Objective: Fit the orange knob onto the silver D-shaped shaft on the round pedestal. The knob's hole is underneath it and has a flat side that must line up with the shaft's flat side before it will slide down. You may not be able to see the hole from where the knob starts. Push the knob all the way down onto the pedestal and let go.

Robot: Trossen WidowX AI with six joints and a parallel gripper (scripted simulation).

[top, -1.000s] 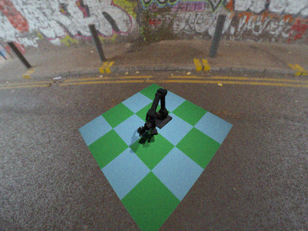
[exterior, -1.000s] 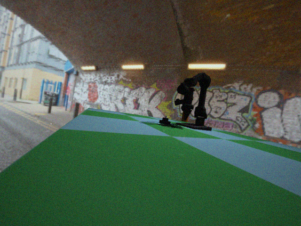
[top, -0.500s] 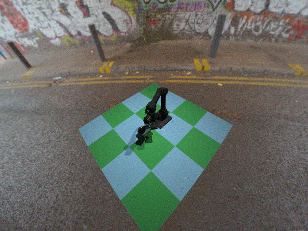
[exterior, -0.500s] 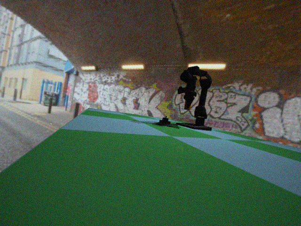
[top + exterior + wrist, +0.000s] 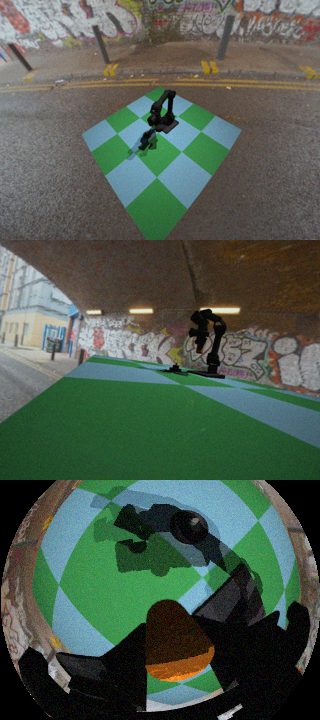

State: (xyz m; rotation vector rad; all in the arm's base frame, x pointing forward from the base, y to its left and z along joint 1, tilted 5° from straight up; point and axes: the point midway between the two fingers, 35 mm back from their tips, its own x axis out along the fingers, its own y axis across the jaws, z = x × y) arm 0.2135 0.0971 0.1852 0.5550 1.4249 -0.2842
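Now: gripper tip 30 mm below the orange knob. Round my gripper tip: dark round pedestal (80 mm ahead, 130 mm to the right, 130 mm below).
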